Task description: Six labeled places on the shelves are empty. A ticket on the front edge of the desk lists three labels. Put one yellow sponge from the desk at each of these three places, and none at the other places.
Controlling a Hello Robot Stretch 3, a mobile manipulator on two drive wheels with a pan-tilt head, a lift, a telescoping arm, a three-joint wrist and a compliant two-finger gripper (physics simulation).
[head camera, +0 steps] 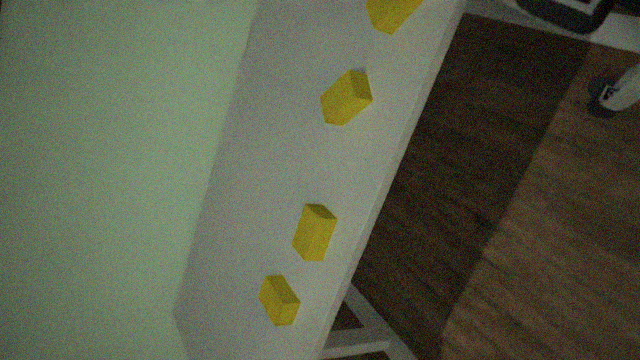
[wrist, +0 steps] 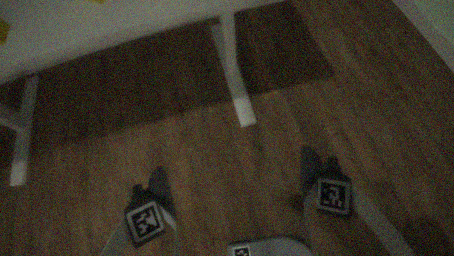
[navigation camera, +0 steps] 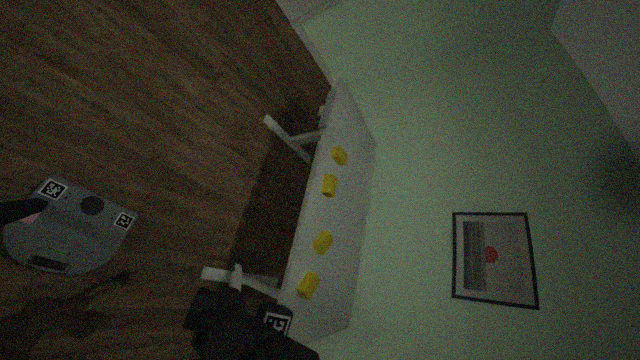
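Pixels of known places: gripper, fingertip midpoint: (wrist: pixel 234 174); robot's base, origin of the base link: (navigation camera: pixel 92 204).
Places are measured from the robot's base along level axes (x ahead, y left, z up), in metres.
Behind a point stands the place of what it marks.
Several yellow sponges stand apart in a row on the white desk (head camera: pixel 280 150) {x 0.462, y -0.963, z 0.720 m} (navigation camera: pixel 345 215) {x 0.468, y -0.969, z 0.720 m} (wrist: pixel 125 30) {x 0.150, y -0.615, z 0.716 m}. One sponge (head camera: pixel 392 15) {x 0.058, y -0.728, z 0.752 m} (navigation camera: pixel 308 285) {x 0.032, y -0.717, z 0.763 m} is cut by the top edge of the head view. A second sponge (head camera: pixel 346 97) {x 0.225, y -0.739, z 0.765 m} (navigation camera: pixel 323 242) {x 0.230, y -0.736, z 0.765 m}, a third sponge (head camera: pixel 315 232) {x 0.486, y -0.658, z 0.763 m} (navigation camera: pixel 329 185) {x 0.491, y -0.659, z 0.761 m} and a far sponge (head camera: pixel 279 300) {x 0.682, y -0.669, z 0.765 m} (navigation camera: pixel 339 155) {x 0.684, y -0.665, z 0.765 m} follow along the desk. Parts of sponges show at the wrist view's upper left. My gripper (wrist: pixel 234 174) {x -0.024, y -0.270, z 0.844 m} (head camera: pixel 575 55) is open and empty, over the floor off the desk's front edge. The ticket's labels and the shelves do not show.
White desk legs (navigation camera: pixel 215 274) (wrist: pixel 244 110) reach out over the wood floor (navigation camera: pixel 150 100) {x 0.586, y 0.105, z 0.001 m} (wrist: pixel 200 145) {x 0.122, y -0.614, z 0.000 m}. My grey base (navigation camera: pixel 75 235) {x -0.119, y -0.013, z 0.159 m} is at the navigation view's left. A framed picture (navigation camera: pixel 510 240) {x 0.511, y -1.385, z 1.665 m} hangs on the green wall (head camera: pixel 100 150) {x 0.745, y -1.377, z 1.053 m} (navigation camera: pixel 425 165) {x 1.081, y -1.332, z 1.150 m} behind the desk.
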